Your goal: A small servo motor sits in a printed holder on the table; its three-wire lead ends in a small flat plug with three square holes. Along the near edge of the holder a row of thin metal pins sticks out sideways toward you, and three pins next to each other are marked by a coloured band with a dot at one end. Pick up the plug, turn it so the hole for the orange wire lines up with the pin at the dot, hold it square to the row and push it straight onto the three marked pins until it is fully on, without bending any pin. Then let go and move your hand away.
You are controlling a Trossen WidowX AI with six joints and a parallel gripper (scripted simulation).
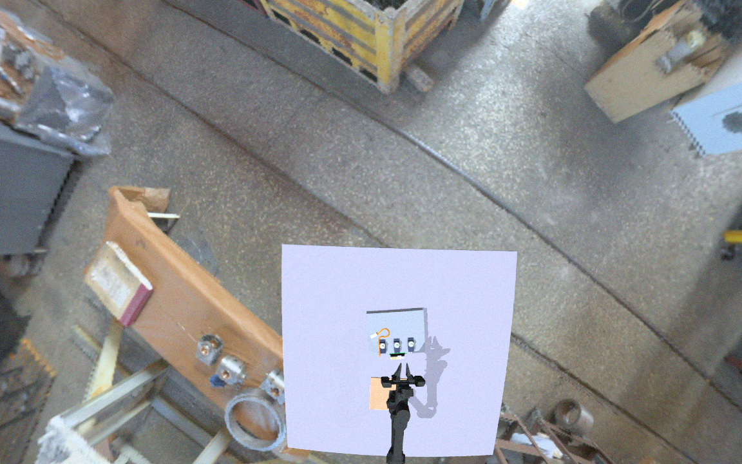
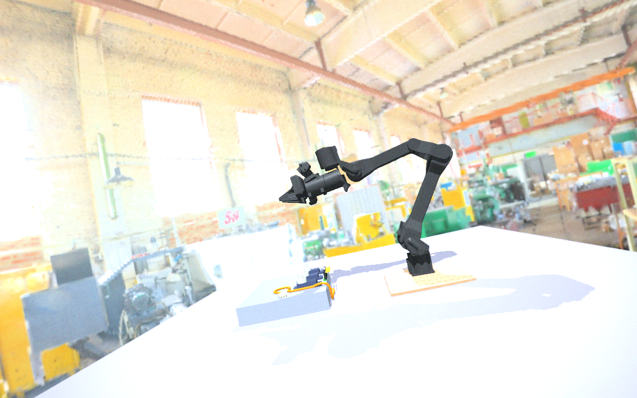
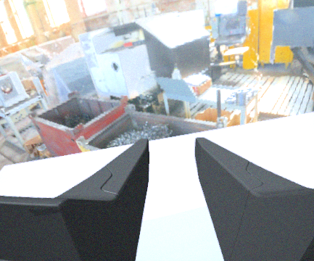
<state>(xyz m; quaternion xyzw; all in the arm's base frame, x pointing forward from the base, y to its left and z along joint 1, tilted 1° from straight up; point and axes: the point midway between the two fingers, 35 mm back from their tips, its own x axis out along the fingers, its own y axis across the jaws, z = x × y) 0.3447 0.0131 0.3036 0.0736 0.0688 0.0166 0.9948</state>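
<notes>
Now: gripper tip 26 cm above the green mark and 9 cm past it. Round my gripper tip: pale grey holder (29 cm below, 6 cm ahead, 3 cm to the left); then dark blue servo (26 cm below, 4 cm behind, 1 cm to the left).
</notes>
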